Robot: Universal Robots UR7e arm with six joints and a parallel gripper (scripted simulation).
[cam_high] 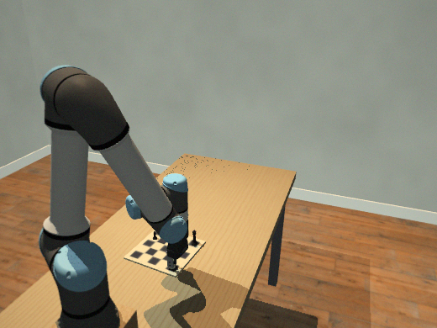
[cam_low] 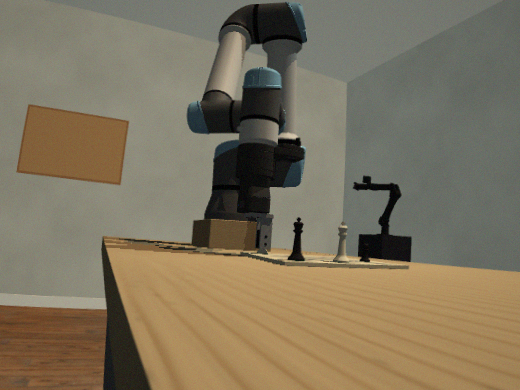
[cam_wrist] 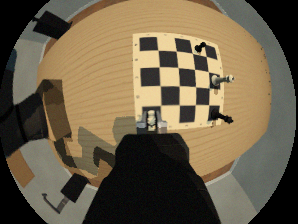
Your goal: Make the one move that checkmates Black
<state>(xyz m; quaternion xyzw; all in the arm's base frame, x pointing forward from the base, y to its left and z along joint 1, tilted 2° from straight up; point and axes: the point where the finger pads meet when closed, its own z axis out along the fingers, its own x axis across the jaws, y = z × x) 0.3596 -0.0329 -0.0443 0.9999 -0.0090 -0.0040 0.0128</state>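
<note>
The short white piece lies 10 mm below my hand. Also, from my hand: chessboard: 80 mm ahead, 70 mm to the left, 30 mm below; tall white piece: 150 mm ahead, 70 mm to the left; tall black piece: 150 mm ahead.
</note>
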